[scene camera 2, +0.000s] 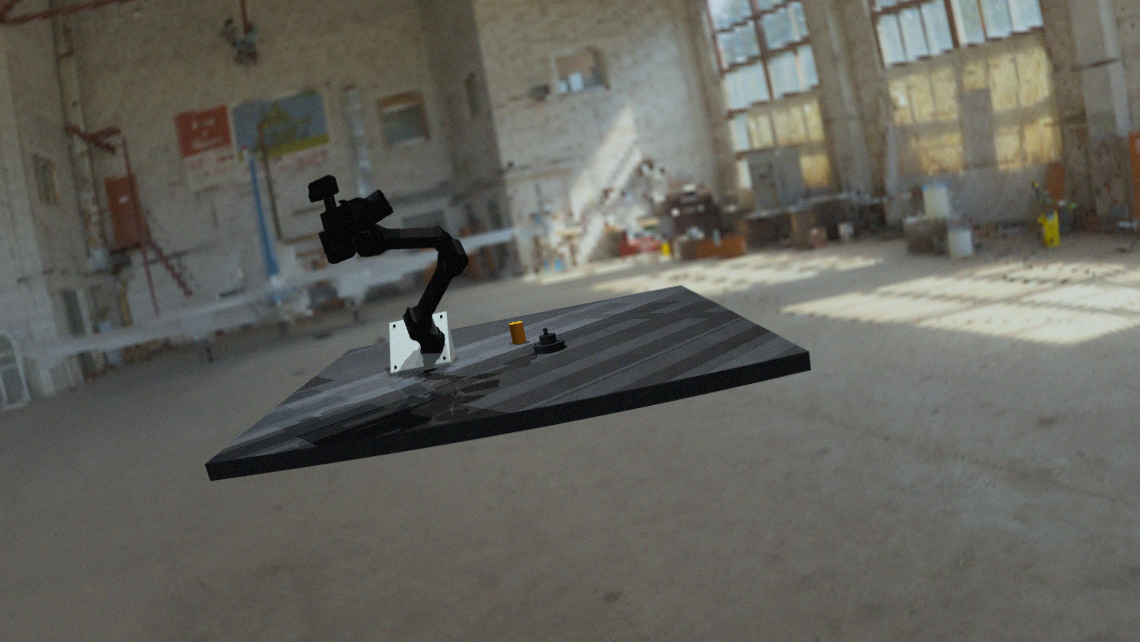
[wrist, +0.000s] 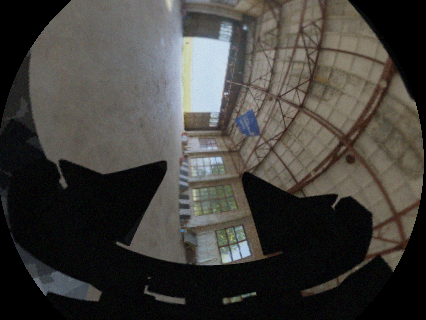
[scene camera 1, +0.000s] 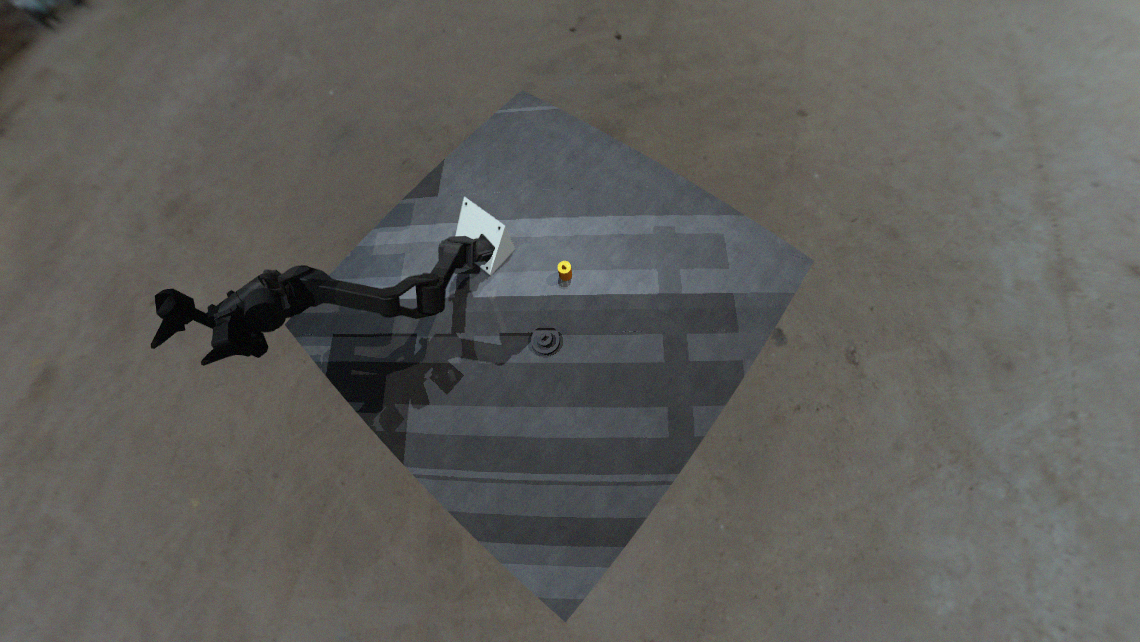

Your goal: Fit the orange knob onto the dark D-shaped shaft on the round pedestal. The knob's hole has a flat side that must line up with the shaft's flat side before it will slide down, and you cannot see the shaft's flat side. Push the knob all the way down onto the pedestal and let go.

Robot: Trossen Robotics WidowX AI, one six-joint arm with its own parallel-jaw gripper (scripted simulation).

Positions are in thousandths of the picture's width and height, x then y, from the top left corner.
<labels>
gripper: scene camera 2 277,333; wrist 482,533; scene camera 1 157,554
</labels>
